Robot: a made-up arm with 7 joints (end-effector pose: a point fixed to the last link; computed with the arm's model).
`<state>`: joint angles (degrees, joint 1 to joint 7).
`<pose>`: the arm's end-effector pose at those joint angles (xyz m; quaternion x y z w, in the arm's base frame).
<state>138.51 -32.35 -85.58 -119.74 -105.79 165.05 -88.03</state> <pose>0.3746 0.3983 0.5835 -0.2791 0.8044 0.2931 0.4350</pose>
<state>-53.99 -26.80 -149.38 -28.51 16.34 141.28 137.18</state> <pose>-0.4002 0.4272 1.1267 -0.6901 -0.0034 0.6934 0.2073</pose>
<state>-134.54 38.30 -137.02 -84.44 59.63 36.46 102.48</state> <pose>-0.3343 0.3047 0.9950 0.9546 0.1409 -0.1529 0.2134</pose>
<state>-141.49 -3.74 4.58 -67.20 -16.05 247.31 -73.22</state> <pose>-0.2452 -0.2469 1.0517 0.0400 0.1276 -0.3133 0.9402</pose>
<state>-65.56 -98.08 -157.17 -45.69 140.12 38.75 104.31</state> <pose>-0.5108 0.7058 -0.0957 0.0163 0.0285 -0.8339 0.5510</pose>
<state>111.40 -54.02 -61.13 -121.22 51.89 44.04 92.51</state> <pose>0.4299 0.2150 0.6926 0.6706 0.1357 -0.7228 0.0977</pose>
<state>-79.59 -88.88 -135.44 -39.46 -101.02 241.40 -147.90</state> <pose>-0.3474 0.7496 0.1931 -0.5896 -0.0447 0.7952 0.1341</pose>
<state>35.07 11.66 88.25 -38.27 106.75 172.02 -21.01</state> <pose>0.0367 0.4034 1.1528 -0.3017 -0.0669 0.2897 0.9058</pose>
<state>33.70 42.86 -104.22 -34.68 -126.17 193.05 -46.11</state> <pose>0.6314 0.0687 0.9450 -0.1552 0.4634 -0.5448 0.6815</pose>
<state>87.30 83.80 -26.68 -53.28 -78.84 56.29 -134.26</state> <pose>0.2875 0.8503 0.0328 -0.0986 0.4221 -0.7701 0.4681</pose>
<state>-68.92 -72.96 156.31 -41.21 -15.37 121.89 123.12</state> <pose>-0.2422 0.9594 0.3163 -0.9447 0.0844 -0.2583 0.1837</pose>
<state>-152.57 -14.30 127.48 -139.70 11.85 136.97 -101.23</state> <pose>0.5026 -0.2383 0.3393 -0.8325 -0.5453 0.0733 0.0651</pose>
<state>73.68 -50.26 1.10 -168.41 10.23 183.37 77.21</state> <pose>0.0784 0.2378 0.5730 -0.8373 0.0945 -0.0956 0.5300</pose>
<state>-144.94 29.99 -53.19 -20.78 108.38 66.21 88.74</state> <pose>-0.5484 -0.2570 1.1257 0.2249 0.8248 -0.4305 0.2893</pose>
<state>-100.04 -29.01 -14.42 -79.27 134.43 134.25 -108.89</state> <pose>-0.2249 -0.1814 1.1091 0.2313 -0.0657 0.7855 0.5703</pose>
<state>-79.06 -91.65 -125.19 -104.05 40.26 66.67 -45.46</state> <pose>-0.5891 0.2286 -0.0305 -0.1072 0.2794 -0.9540 0.0192</pose>
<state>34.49 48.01 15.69 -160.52 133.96 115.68 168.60</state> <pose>0.0773 0.1302 0.0175 -0.6258 -0.6106 -0.1968 0.4437</pose>
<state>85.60 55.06 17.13 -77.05 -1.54 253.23 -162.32</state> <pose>-0.0712 0.7625 0.3477 -0.2280 0.4306 0.7614 0.4276</pose>
